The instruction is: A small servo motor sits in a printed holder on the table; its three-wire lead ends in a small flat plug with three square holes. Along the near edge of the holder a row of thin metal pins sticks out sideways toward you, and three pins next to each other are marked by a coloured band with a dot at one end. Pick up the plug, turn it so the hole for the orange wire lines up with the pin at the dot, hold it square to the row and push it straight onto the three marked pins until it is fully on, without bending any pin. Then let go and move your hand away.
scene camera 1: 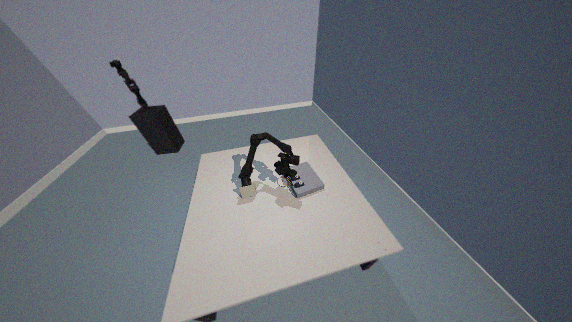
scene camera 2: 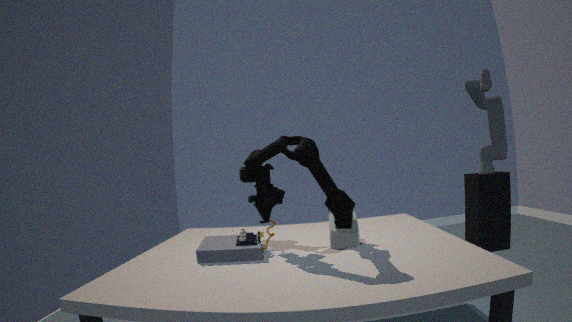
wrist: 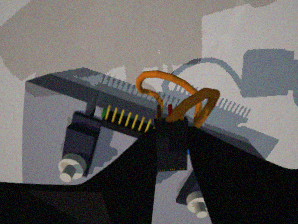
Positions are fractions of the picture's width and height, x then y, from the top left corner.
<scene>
In view: the gripper (scene camera 2: 0.47, 0.69).
The gripper shows as well in the wrist view (wrist: 0.58, 0.60).
</scene>
